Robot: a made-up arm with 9 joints. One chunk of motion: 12 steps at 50 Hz.
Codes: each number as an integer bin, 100 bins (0 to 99) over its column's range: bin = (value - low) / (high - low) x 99, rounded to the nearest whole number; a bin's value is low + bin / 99 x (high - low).
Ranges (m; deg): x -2.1..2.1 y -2.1..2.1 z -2.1..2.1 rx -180..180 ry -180..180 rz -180..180
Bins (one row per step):
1: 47 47 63 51 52 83
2: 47 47 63 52 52 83
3: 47 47 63 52 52 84
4: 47 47 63 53 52 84
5: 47 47 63 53 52 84
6: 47 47 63 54 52 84
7: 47 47 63 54 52 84
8: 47 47 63 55 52 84
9: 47 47 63 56 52 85
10: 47 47 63 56 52 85
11: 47 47 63 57 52 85
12: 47 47 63 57 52 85
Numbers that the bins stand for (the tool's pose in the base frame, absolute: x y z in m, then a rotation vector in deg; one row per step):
1: -0.1061 -0.1061 0.5727 5.45 9.09 121.82
2: -0.1061 -0.1061 0.5727 9.09 9.09 121.82
3: -0.1061 -0.1061 0.5727 9.09 9.09 125.45
4: -0.1061 -0.1061 0.5727 12.73 9.09 125.45
5: -0.1061 -0.1061 0.5727 12.73 9.09 125.45
6: -0.1061 -0.1061 0.5727 16.36 9.09 125.45
7: -0.1061 -0.1061 0.5727 16.36 9.09 125.45
8: -0.1061 -0.1061 0.5727 20.00 9.09 125.45
9: -0.1061 -0.1061 0.5727 23.64 9.09 129.09
10: -0.1061 -0.1061 0.5727 23.64 9.09 129.09
11: -0.1061 -0.1061 0.5727 27.27 9.09 129.09
12: -0.1061 -0.1061 0.5727 27.27 9.09 129.09

